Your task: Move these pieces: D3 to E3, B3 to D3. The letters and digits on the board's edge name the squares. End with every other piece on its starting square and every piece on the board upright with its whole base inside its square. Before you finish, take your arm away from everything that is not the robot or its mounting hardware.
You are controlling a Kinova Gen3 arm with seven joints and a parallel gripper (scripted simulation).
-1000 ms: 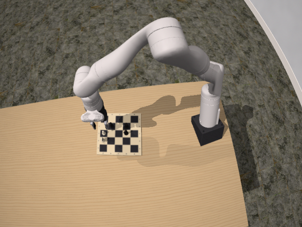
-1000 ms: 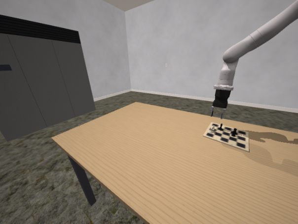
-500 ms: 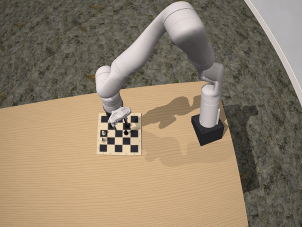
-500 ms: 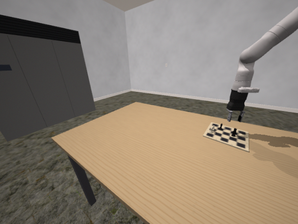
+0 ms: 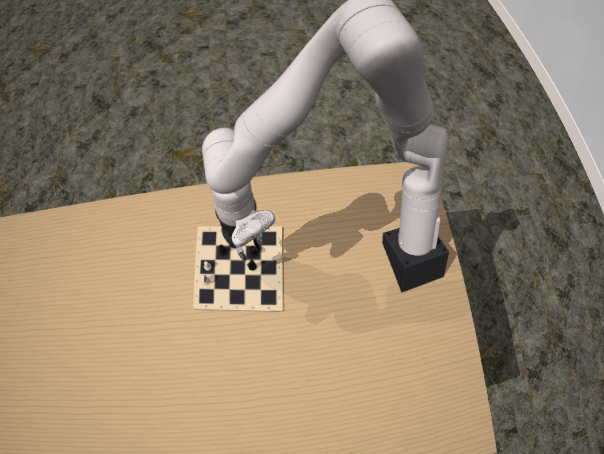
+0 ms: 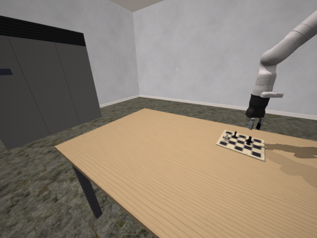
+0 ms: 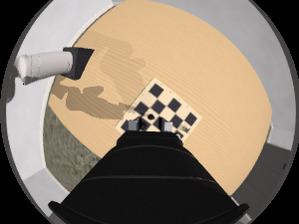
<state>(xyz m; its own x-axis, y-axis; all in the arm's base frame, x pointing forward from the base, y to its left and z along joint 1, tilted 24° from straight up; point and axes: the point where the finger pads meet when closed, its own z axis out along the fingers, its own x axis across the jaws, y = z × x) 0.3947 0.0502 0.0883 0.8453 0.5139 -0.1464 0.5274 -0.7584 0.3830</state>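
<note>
My gripper is now 12 cm above the chessboard and 4 cm short of it. From my hand the other things lie so: light piece 12 cm ahead, 10 cm below, 3 cm to the left.
</note>
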